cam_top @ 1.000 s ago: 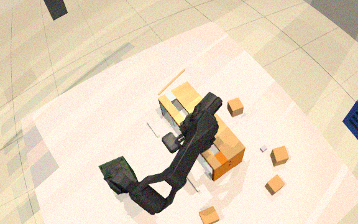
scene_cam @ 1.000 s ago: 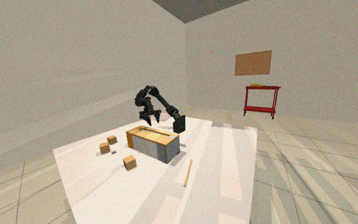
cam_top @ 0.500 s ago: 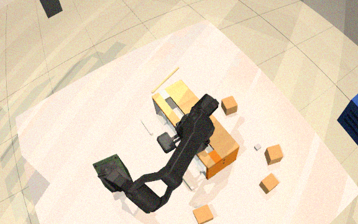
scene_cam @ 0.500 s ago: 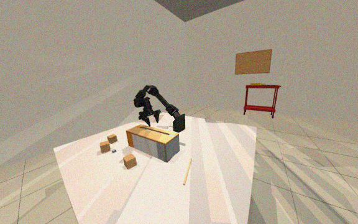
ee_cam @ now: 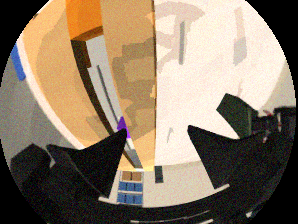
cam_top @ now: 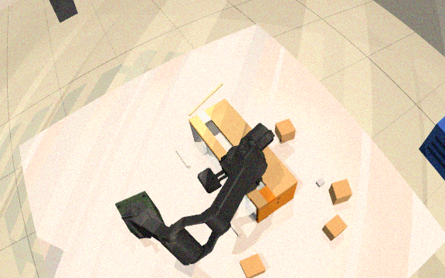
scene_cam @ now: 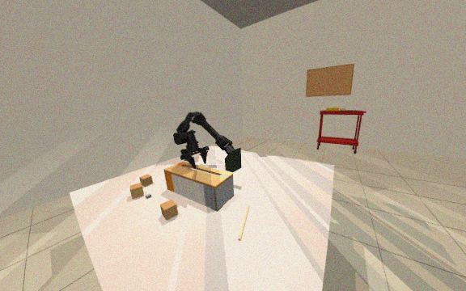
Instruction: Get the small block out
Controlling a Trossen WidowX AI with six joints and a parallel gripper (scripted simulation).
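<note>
My gripper tip is now 4 cm to the right of the purple block, 4 cm short of it and 4 cm above it. Also, from my gripper tip: box (6 cm below, 4 cm to the left, 3 cm ahead); then wooden stick (39 cm to the left, 12 cm below, 6 cm ahead).
</note>
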